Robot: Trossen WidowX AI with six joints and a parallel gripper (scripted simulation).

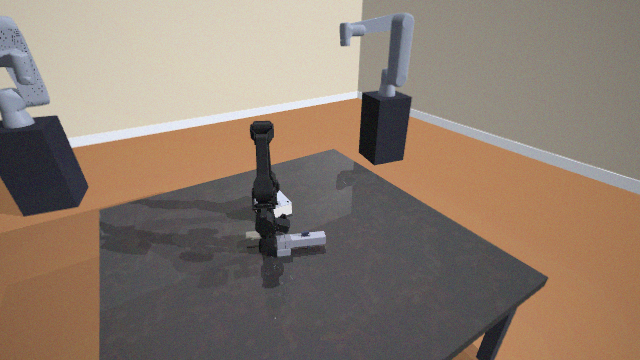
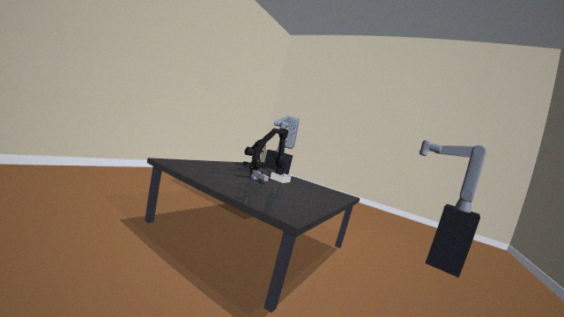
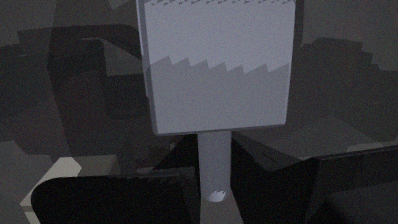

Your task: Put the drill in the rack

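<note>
Now: gripper tip 50 mm to the right of the drill, 30 mm below it and 10 mm short of it. Round my gripper tip: small key: 140 mm to the left, 30 mm above, 20 mm ahead; rack: 90 mm behind, 40 mm to the right; grey housing block: 110 mm to the left, 20 mm ahead, 20 mm above.
</note>
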